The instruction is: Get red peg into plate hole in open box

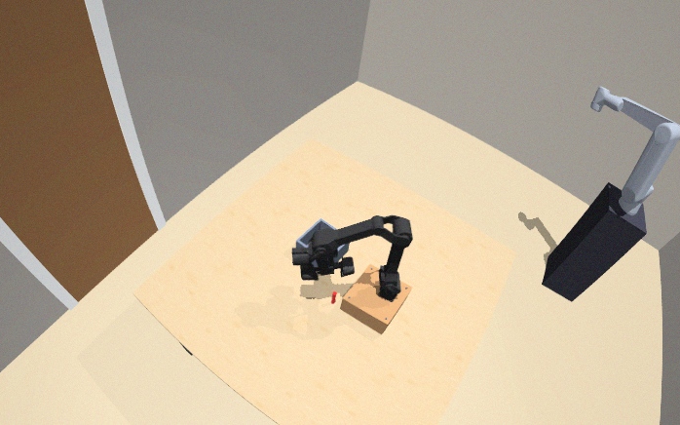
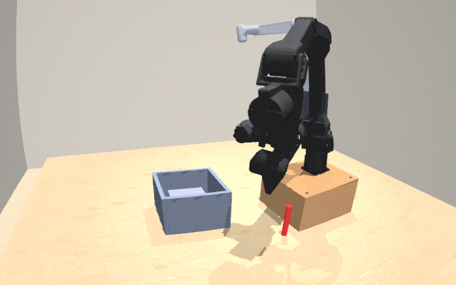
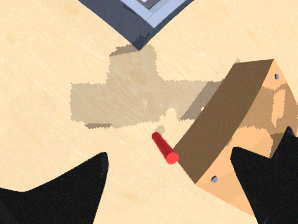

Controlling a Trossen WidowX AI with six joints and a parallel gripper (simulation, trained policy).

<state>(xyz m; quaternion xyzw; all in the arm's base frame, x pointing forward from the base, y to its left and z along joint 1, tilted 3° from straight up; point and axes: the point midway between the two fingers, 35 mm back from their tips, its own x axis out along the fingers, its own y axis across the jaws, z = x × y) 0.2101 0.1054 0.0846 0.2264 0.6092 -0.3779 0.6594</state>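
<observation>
My gripper tip is 10 cm above the red peg, 4 cm past it and 1 cm to the right of it. Also, from my gripper tip: pale plate 16 cm to the right, 13 cm ahead, 10 cm below; grey-blue box 16 cm to the right, 13 cm ahead, 12 cm below.
</observation>
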